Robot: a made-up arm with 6 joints.
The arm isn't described. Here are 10 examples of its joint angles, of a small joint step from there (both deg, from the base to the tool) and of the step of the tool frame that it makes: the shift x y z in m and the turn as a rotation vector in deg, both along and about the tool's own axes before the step.
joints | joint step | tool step
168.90 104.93 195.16 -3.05 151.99 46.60 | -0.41 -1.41 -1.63 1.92 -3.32 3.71 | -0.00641 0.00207 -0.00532 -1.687 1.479 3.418
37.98 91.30 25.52 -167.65 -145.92 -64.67 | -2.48 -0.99 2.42 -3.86 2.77 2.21 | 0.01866 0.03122 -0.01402 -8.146 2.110 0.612
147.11 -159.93 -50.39 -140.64 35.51 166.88 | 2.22 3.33 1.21 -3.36 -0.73 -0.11 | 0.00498 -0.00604 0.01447 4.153 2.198 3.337
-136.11 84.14 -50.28 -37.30 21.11 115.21 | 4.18 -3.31 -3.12 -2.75 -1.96 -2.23 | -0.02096 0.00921 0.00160 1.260 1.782 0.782
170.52 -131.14 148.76 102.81 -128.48 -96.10 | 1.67 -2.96 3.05 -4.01 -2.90 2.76 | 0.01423 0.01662 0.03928 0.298 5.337 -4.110
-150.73 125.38 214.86 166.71 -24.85 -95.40 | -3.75 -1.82 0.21 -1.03 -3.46 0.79 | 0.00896 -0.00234 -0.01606 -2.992 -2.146 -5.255
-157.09 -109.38 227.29 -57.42 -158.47 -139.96 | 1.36 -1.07 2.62 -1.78 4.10 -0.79 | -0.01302 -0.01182 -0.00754 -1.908 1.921 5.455
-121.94 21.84 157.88 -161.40 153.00 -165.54 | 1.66 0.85 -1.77 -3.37 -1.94 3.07 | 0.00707 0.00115 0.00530 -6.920 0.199 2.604
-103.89 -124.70 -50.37 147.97 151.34 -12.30 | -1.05 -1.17 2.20 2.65 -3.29 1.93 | 0.00583 -0.00878 0.00761 0.482 6.812 1.847
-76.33 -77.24 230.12 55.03 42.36 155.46 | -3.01 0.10 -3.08 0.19 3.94 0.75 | -0.00384 -0.01398 0.01488 1.981 0.794 0.113
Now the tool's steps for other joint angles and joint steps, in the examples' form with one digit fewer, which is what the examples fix.
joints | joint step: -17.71 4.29 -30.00 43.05 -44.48 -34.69 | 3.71 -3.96 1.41 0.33 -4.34 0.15
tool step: -0.0388 0.0036 0.0024 -0.71 -2.90 -1.15
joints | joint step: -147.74 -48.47 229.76 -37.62 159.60 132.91 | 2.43 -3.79 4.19 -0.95 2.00 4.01
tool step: -0.0105 0.0187 0.0339 -0.88 8.84 -2.42
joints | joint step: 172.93 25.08 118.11 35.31 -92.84 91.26 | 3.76 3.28 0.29 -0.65 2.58 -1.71
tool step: 0.0306 0.0048 0.0285 -0.04 -4.36 -0.10
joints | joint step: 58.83 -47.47 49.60 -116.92 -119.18 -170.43 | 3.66 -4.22 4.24 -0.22 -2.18 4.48
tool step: 0.0178 -0.0684 -0.0160 -13.19 -5.41 -0.45
